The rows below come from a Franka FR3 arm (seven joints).
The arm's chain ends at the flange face. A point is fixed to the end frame.
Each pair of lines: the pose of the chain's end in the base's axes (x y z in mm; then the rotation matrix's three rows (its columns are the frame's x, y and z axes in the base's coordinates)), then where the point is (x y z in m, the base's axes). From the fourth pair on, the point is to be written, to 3 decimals.
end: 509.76 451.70 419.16; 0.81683 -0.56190 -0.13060; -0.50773 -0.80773 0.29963; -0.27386 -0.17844 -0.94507
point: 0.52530 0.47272 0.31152
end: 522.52 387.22 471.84; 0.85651 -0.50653 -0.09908; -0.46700 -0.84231 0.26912; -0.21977 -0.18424 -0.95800
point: 0.54229 0.40651 0.36457
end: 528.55 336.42 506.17; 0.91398 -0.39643 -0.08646; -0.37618 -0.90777 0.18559; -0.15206 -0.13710 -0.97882
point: 0.55075 0.35014 0.39852
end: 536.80 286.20 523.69; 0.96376 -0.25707 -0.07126; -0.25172 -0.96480 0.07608; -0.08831 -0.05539 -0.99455
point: 0.561 0.293 0.416
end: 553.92 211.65 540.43; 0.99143 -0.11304 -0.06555; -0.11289 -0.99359 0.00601; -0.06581 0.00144 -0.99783
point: 0.579 0.215 0.433
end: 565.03 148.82 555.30; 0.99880 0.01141 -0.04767; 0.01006 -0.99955 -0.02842; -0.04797 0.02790 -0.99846
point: 0.591 0.153 0.448
